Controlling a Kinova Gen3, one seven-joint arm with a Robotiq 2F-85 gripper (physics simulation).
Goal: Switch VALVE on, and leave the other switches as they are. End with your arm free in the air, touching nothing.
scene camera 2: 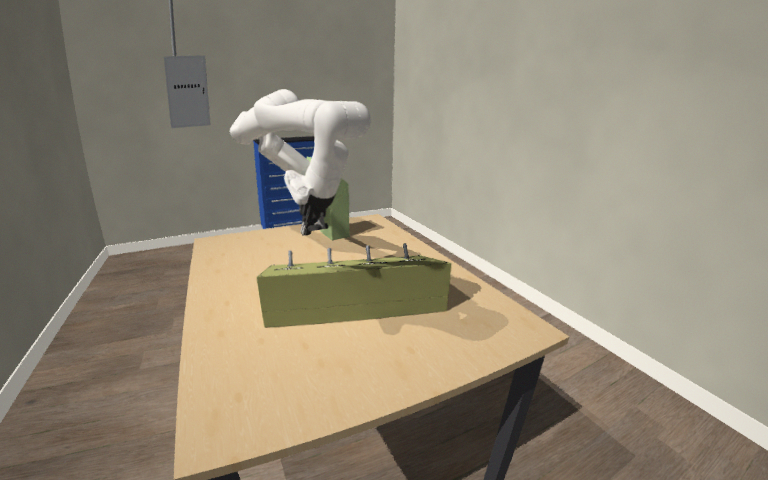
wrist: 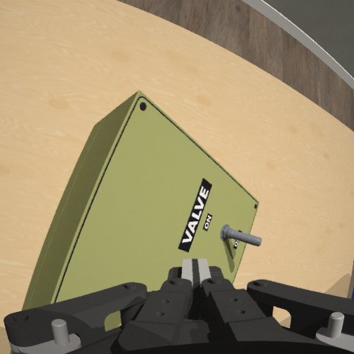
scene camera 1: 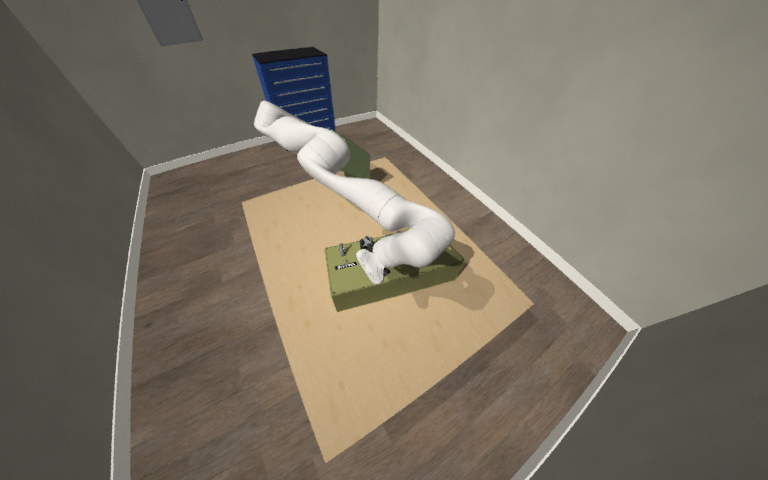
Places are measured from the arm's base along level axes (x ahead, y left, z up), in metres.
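Pixels of known places: gripper, between the fingertips: [scene camera 2: 305, 233]; arm's base, origin of its link: [scene camera 2: 303, 171].
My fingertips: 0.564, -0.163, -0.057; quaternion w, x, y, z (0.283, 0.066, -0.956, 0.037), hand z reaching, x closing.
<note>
For each thing: its middle in the pictures, then the offset to it from my fingertips, as dx, dy, dz. Level surfaces: height alone.
- long green switch box, middle of its body: [scene camera 2: 352, 280] [scene camera 1: 390, 262] -0.034, +0.141, -0.179
- VALVE label, middle of its body: [scene camera 1: 346, 265] -0.087, -0.031, -0.129
- VALVE switch lever, middle of its body: [scene camera 2: 290, 257] [scene camera 1: 342, 248] -0.166, -0.006, -0.131
- wooden table, height of its surface: dz -0.238
A long green switch box [scene camera 1: 396, 285] [scene camera 2: 353, 294] [wrist: 145, 190] lies on the table. The VALVE label [scene camera 1: 345, 265] [wrist: 195, 215] is at its left end in both scene views. The VALVE switch lever [scene camera 1: 342, 249] [scene camera 2: 290, 259] [wrist: 243, 236] leans away from the ON label [wrist: 207, 222] and over the OFF label [wrist: 237, 243], partly covering it. My gripper [scene camera 2: 308, 230] [wrist: 194, 274] is shut and empty, raised above the box's level, apart from the levers. The other three levers [scene camera 2: 330, 256] [scene camera 2: 368, 253] [scene camera 2: 405, 251] stand to the right; their labels are hidden or unreadable.
The wooden table [scene camera 1: 390, 362] [scene camera 2: 317, 373] carries a green pedestal [scene camera 1: 356, 158] [scene camera 2: 339, 217] behind the switch box. The white arm [scene camera 1: 419, 237] [scene camera 2: 325, 141] reaches over the box. A blue drawer cabinet [scene camera 1: 300, 90] [scene camera 2: 274, 195] stands beyond the table.
</note>
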